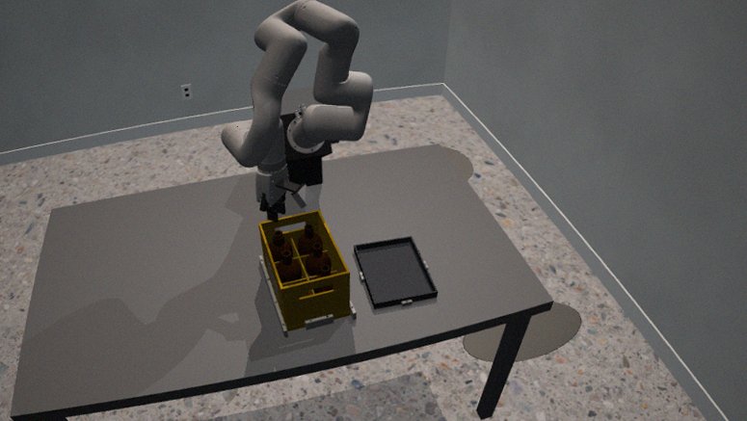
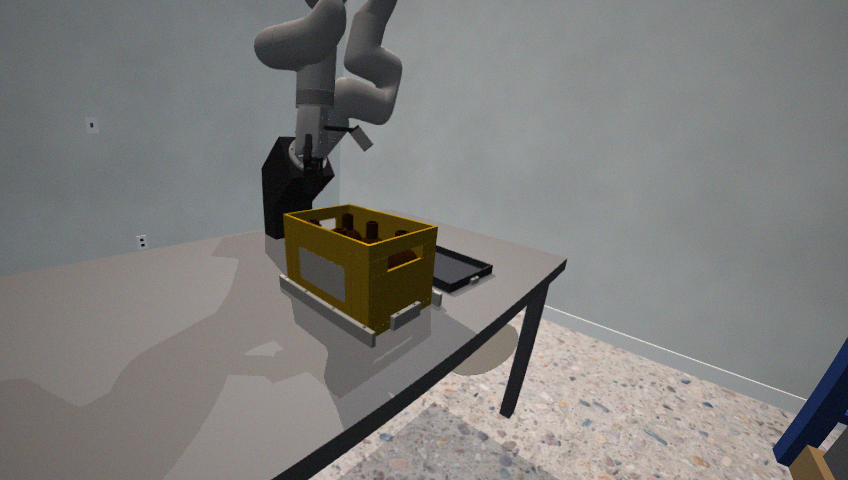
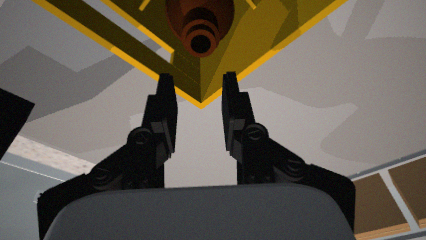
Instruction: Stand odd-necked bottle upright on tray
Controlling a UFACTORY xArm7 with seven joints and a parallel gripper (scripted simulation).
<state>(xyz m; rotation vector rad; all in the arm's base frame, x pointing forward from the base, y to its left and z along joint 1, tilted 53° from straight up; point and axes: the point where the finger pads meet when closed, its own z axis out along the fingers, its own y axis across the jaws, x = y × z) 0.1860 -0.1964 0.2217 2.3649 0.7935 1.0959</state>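
The yellow crate is 100 mm ahead of my hand, 20 mm to the left of it and 160 mm below it. Round my hand: black tray (180 mm ahead, 280 mm to the left, 230 mm below).
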